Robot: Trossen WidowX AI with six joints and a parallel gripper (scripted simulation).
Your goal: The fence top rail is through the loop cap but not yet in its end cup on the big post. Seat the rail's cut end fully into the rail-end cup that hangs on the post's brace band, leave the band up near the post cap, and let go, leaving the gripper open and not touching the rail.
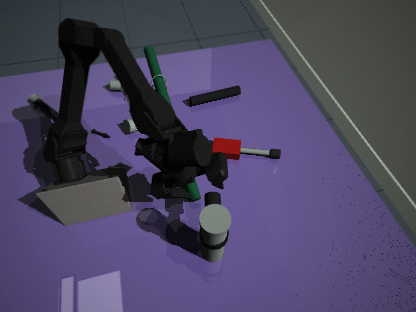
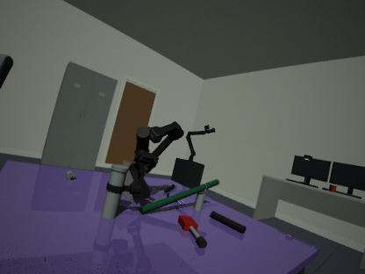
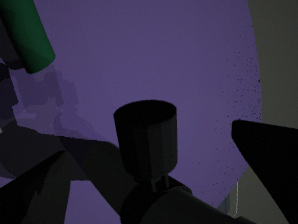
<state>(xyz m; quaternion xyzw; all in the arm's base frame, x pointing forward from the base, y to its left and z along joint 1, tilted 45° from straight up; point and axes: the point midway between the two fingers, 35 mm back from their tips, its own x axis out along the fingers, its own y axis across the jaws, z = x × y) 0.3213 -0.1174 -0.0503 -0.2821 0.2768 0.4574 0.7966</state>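
My gripper tip is 1 cm short of the rail-end cup, 3 cm to the left of it and 3 cm above it. The rest, counted from my gripper tip: dark bolt: 30 cm behind, 37 cm to the left, 15 cm below; then small post: 7 cm behind, 45 cm to the left, 5 cm below; then wire ring: 17 cm behind, 38 cm to the left, 14 cm below.
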